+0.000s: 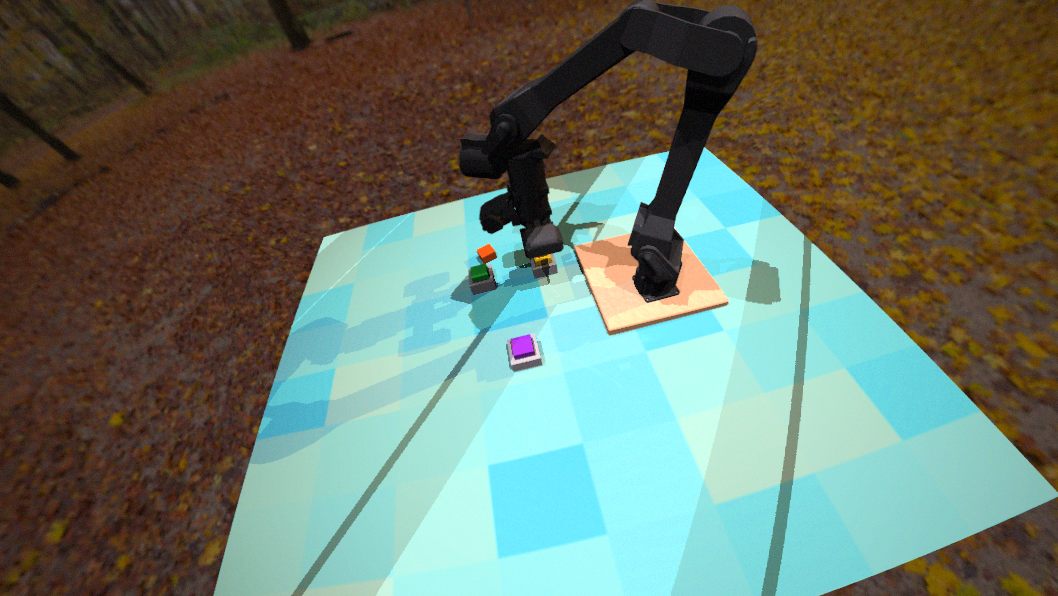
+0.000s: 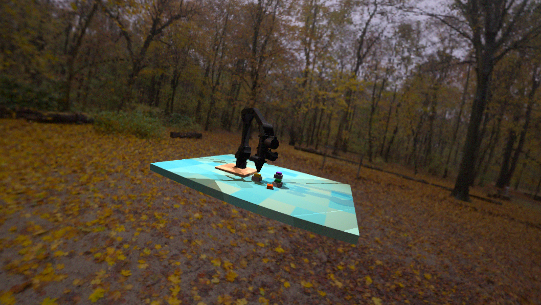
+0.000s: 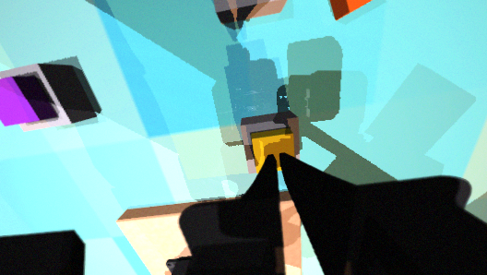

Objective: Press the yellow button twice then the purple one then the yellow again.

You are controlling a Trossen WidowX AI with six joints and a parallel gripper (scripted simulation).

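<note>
My gripper tip is now 20 mm above the yellow button. Also, from my gripper tip: purple button (190 mm to the left, 70 mm ahead, 20 mm below); green button (130 mm ahead, 20 mm below); orange block (110 mm ahead, 80 mm to the right, 40 mm below).
</note>
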